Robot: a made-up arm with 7 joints.
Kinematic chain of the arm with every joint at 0, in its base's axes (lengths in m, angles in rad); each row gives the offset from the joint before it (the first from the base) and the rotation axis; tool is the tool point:
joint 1: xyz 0.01 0 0.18 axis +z
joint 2: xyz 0 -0.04 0.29 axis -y
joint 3: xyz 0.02 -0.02 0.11 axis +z
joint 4: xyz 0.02 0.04 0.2 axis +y
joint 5: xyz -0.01 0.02 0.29 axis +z
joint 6: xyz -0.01 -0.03 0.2 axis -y
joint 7: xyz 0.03 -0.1 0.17 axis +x
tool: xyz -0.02 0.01 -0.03
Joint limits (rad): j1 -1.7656..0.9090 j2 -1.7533..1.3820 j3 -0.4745..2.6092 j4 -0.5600..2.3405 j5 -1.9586..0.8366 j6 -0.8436..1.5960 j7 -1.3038..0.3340
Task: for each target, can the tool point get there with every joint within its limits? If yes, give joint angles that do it. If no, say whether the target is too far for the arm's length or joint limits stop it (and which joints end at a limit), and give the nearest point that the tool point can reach.
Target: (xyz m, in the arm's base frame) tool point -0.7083 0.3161 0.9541
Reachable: yes | joints -0.3650 1.0932 2.1869 0.0134 -0.2319 -0.5170 -0.8412
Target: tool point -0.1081 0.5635 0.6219
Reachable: yes | joints 0.0362 0.0914 1.8223 1.6898 0.4643 -0.1786 -0.7200
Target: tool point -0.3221 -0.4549 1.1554
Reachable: yes | joints 0.5741 0.8555 -0.1982 0.4668 0.2918 1.1973 -0.4979
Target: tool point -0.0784 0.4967 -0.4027
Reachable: no: joint limits stop it (at a limit: joint 1, joint 2, joint 5, joint 7) | nearest point -0.0028 0.4257 -0.2134 | short by 0.216 m
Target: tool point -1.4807 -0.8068 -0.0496
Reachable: no: too far | nearest point -0.8071 -0.4422 0.2826 | short by 0.835 m
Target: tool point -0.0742 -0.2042 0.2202
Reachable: no: joint limits stop it (at a limit: joint 1, joint 4, joint 6) | nearest point -0.0792 -0.2491 0.1683 | short by 0.069 m
